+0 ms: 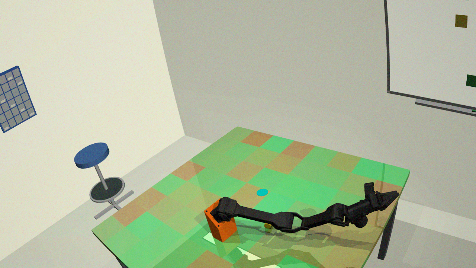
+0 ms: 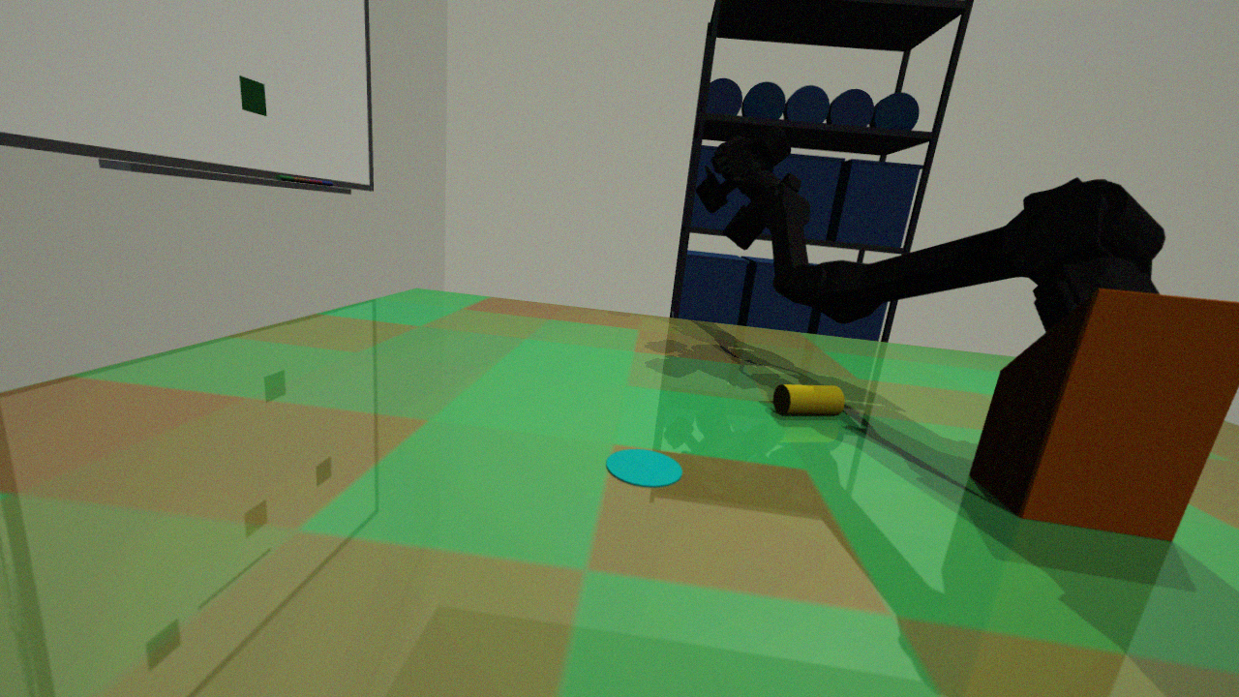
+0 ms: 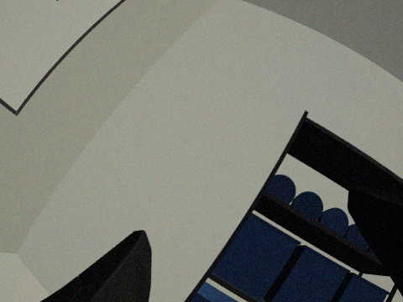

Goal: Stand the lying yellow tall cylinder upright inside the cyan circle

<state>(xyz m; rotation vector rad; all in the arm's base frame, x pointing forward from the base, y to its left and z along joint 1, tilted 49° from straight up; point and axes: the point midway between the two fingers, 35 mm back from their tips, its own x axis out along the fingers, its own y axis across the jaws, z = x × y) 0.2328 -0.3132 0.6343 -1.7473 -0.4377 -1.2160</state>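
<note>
My gripper tip is now 570 mm to the right of the yellow tall cylinder, 320 mm above it and 80 mm past it. Also, from my gripper tip: cyan circle 750 mm to the left, 340 mm below, 90 mm ahead.
</note>
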